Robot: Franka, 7 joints.
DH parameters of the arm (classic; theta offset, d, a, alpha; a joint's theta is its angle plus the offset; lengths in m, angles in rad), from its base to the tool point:
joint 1: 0 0.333 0 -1.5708
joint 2: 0 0 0 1.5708
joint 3: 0 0.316 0.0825 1.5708
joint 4: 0 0 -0.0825 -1.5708
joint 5: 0 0.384 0 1.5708
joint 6: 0 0 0.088 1.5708
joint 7: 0 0.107 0 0
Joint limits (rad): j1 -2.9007..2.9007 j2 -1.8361..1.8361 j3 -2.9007..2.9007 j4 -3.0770..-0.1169 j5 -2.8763..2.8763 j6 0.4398..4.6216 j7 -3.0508..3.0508
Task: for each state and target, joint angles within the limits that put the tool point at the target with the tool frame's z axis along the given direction. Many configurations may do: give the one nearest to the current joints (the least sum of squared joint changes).
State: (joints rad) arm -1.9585 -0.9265 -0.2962 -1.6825 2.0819 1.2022 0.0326
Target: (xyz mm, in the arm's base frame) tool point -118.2 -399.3 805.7 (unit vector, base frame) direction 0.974 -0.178 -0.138
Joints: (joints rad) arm -1.9724 -0.2688 -0.1634 -1.6573 1.4513 1.1683 0.0326
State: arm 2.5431 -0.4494 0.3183 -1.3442 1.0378 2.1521 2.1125
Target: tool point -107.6 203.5 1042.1 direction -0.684 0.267 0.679
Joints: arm 2.4591 -0.5935 -0.0637 -1.4197 1.6688 2.8513 2.1125
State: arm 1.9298 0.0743 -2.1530 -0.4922 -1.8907 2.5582 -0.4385
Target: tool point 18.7 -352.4 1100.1 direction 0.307 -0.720 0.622
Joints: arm 1.5020 -0.4734 -1.3875 -0.1198 -1.1398 2.6903 -0.4385
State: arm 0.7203 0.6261 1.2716 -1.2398 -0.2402 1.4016 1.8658
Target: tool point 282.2 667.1 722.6 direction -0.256 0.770 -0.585
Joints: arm 0.6619 0.7944 1.1766 -0.6980 -0.3016 2.0240 1.8658
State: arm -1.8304 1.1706 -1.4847 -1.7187 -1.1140 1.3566 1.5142
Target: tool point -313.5 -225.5 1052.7 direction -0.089 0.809 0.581
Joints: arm -1.4539 0.5896 -2.0367 -0.8274 -1.2700 1.9254 1.5142
